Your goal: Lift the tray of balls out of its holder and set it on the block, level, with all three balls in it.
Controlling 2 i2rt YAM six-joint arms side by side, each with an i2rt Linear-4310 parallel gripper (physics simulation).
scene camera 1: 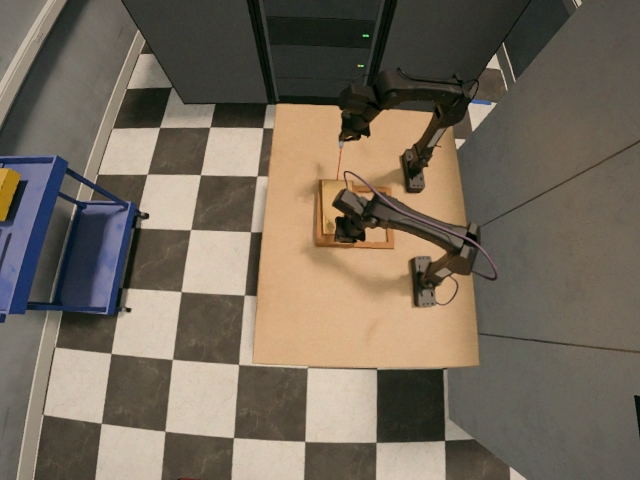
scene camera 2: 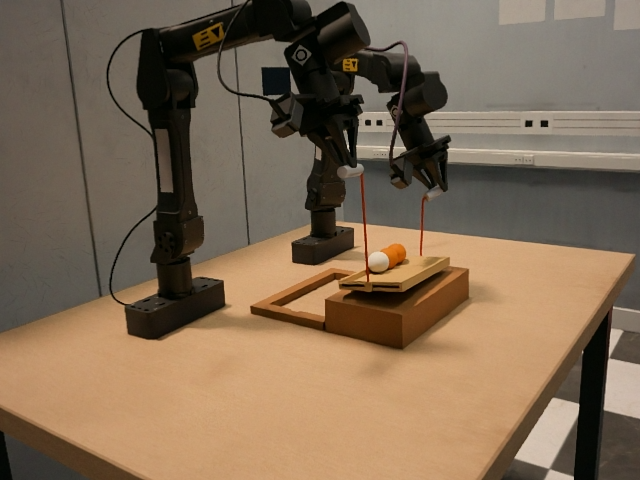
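Pixels of known places: left gripper, between the fingertips: [scene camera 1: 337, 240] [scene camera 2: 441, 192]; right gripper, between the fingertips: [scene camera 1: 341, 140] [scene camera 2: 349, 169]; left arm's base, origin of its link: [scene camera 1: 424, 281] [scene camera 2: 323, 238]; right arm's base, origin of its link: [scene camera 1: 414, 168] [scene camera 2: 177, 298].
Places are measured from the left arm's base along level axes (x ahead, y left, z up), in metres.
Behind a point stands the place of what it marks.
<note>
The tan tray [scene camera 1: 329, 206] @[x 0.377, y -0.297, z 0.043 m] [scene camera 2: 421, 271] @[x 0.403, y -0.319, z 0.058 m] is over the brown block [scene camera 1: 318, 227] @[x 0.421, y -0.216, z 0.020 m] [scene camera 2: 435, 307] @[x 0.425, y -0.309, z -0.008 m], close above its top and near level. A shadow shows under its near end in scene camera 2; whether its far end touches the block is unclear. A white ball [scene camera 2: 378, 262] @[x 0.315, y -0.309, z 0.060 m] and orange balls [scene camera 2: 397, 253] @[x 0.314, y -0.229, z 0.057 m], partly overlapping, sit together in the tray. My right gripper [scene camera 1: 341, 140] @[x 0.346, y -0.458, z 0.251 m] [scene camera 2: 353, 163] @[x 0.346, y -0.458, z 0.251 m] is shut on a white handle [scene camera 2: 349, 171] @[x 0.355, y -0.476, z 0.252 m], its red cord running taut to the tray. My left gripper [scene camera 2: 439, 189] @[x 0.361, y -0.124, z 0.160 m] is shut on another white handle [scene camera 2: 432, 194] @[x 0.357, y -0.160, z 0.163 m] with a red cord; its fingertips are hidden in scene camera 1.
The brown frame-like holder [scene camera 1: 390, 222] [scene camera 2: 287, 313] @[x 0.184, y -0.419, z -0.023 m] lies empty against the block, on the arm-base side. The wooden table [scene camera 1: 310, 320] @[x 0.454, y 0.145, z -0.040 m] [scene camera 2: 232, 382] @[x 0.249, y -0.651, z -0.040 m] carries both arm bases. A blue cart [scene camera 1: 93, 253] stands away from the table at the left of scene camera 1.
</note>
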